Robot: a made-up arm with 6 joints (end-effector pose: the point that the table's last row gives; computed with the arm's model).
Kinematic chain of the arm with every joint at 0, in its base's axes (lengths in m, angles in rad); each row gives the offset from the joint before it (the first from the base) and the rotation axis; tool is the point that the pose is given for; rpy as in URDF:
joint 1: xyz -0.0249 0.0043 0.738 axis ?
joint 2: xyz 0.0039 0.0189 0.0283 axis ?
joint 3: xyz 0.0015 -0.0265 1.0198 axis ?
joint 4: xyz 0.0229 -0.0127 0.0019 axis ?
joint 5: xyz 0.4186 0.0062 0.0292 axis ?
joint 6: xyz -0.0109 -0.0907 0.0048 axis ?
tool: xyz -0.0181 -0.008 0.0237 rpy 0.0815 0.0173 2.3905
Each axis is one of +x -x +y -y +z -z.
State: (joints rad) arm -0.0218 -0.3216 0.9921 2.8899 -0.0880 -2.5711
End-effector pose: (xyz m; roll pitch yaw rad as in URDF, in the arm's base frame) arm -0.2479 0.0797 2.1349 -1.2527 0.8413 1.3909
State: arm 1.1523 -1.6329 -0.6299 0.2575 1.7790 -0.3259
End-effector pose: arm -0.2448 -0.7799 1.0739 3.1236 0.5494 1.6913
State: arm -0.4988 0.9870 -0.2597 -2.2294 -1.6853 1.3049
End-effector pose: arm 0.7750 -0.4605 0.8615 -1.4795 -0.4443 -2.6920
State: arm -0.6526 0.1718 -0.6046 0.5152 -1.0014 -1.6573
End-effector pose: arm 0.3580 -0.4001 1.5462 1.1972 -0.5223 -0.1094
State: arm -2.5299 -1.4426 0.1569 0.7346 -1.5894 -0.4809
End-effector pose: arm 0.8705 0.7028 1.3589 -0.2982 -0.3153 -0.8153
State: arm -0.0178 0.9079 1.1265 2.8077 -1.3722 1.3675
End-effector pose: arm 1.2343 0.0410 1.4566 -1.9959 0.8500 3.0065
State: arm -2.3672 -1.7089 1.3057 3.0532 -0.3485 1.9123
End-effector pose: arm 1.0160 0.9627 0.7157 1.9431 0.5019 -2.1217
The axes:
joint 1: +z
joint 2: +y
joint 3: -y
joint 4: -x
joint 5: -y
joint 6: -x

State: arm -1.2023 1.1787 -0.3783 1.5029 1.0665 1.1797
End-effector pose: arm 0.3328 -0.9519 0.7467 1.3215 0.2107 -3.0903
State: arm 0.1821 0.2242 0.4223 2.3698 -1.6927 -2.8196
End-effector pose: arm 0.5948 0.2021 1.8610 -1.5391 -0.0119 1.4235
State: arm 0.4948 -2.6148 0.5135 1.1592 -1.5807 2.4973
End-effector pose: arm -0.8590 -0.4371 -0.1925 0.5586 0.9417 1.3679
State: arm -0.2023 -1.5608 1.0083 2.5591 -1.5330 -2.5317
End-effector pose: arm -1.3515 0.3659 1.0026 2.6138 -0.4934 1.5320
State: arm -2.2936 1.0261 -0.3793 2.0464 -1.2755 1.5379
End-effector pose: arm -0.6257 -0.7702 0.8581 -1.7765 -0.9534 -0.0224
